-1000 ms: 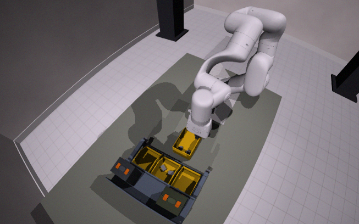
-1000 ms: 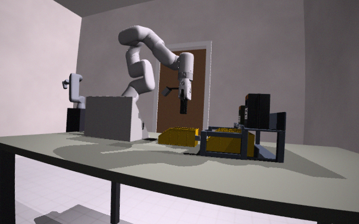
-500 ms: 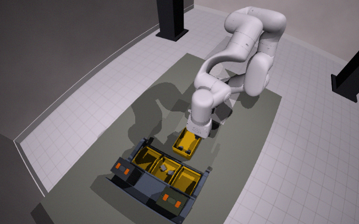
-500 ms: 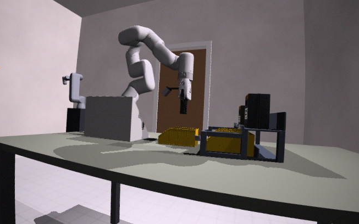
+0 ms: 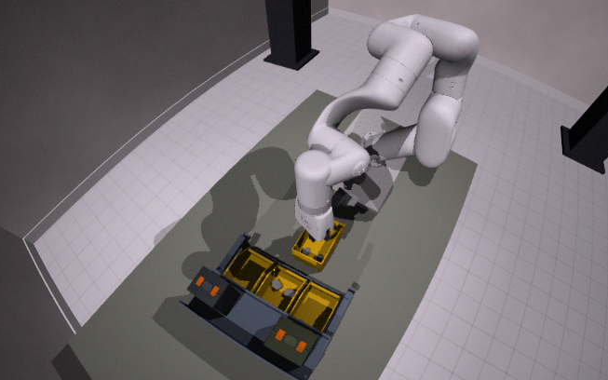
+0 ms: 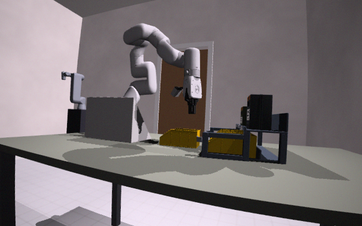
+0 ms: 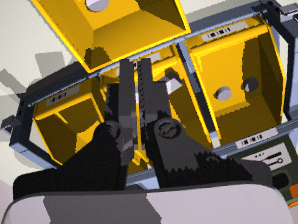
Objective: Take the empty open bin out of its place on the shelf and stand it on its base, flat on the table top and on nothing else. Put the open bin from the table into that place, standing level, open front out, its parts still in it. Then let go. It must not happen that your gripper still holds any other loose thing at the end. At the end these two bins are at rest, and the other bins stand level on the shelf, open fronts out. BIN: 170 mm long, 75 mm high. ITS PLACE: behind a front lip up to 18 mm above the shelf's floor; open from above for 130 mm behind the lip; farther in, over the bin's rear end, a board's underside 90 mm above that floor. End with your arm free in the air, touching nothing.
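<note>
The shelf's front bar lies 8 cm ahead of my hand, 2 cm to the right of it and 16 cm below it. From my hand the other things lie so: black box: 27 cm ahead, 13 cm to the right, 1 cm below.
</note>
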